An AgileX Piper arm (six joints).
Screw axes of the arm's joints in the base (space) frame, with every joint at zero. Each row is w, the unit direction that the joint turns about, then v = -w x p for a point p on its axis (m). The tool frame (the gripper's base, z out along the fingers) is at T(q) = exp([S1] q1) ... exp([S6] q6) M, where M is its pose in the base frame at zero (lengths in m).
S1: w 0 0 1 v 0 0 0
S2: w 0 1 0 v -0.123 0 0
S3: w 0 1 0 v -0.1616 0 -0.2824
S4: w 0.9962 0 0.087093 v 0 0.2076 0
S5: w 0 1 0 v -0.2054 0 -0.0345
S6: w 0.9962 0 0.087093 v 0 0.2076 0
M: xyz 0.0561 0 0.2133 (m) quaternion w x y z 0.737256 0 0.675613 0
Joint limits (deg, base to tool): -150..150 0..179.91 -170..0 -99.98..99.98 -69.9..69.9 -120..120
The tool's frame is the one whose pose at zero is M.
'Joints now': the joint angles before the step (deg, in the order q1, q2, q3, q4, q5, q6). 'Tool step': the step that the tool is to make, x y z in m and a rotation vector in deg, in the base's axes. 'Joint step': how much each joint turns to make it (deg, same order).
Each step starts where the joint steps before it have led.
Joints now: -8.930 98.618 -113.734 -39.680 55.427 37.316
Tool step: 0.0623 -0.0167 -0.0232 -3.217 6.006 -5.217
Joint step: 0.258 18.368 -23.100 -3.559 9.938 -4.724
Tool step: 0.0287 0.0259 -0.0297 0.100 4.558 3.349
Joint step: 3.791 4.940 -2.173 -0.113 1.446 -1.145
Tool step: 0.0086 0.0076 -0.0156 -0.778 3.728 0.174
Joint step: 1.234 1.904 -0.116 -1.012 1.771 -0.929
